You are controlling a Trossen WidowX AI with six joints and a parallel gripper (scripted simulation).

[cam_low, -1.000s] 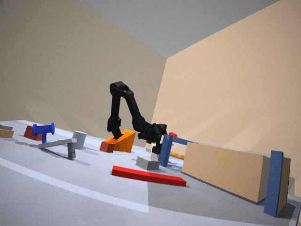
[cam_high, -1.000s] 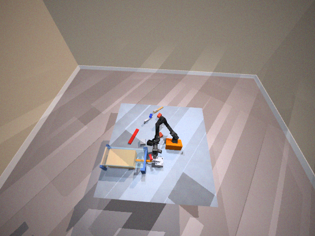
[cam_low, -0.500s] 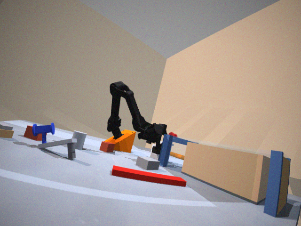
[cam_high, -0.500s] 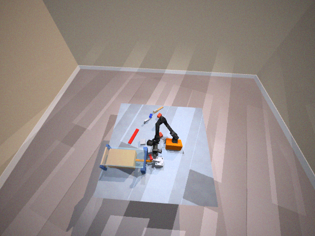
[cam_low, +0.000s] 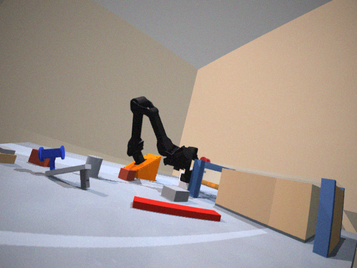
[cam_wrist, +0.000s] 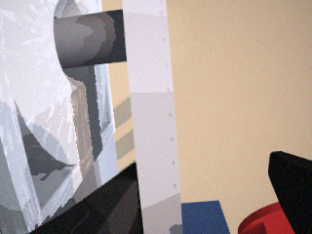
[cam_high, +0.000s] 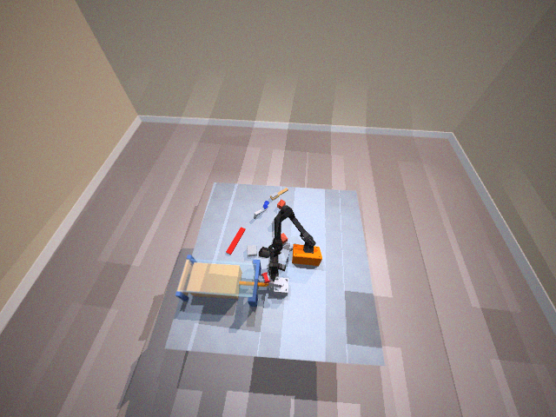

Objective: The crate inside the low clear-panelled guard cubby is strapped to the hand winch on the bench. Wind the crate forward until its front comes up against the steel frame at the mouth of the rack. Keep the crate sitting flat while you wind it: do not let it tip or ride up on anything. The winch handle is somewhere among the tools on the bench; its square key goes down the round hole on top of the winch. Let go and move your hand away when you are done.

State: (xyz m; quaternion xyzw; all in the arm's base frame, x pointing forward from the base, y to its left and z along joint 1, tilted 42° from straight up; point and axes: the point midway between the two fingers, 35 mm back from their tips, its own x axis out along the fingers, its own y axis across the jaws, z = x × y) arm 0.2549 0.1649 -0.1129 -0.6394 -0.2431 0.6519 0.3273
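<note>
Now: gripper tip 10 mm to the left of the red-knobbed winch handle, 10 mm short of it and 10 mm above it. Also, from my gripper tip: red knob (50 mm ahead, 20 mm to the right, 20 mm above); then blue frame (110 mm ahead, 30 mm below, 10 mm to the right); then winch (100 mm below, 70 mm behind, 10 mm to the right).
</note>
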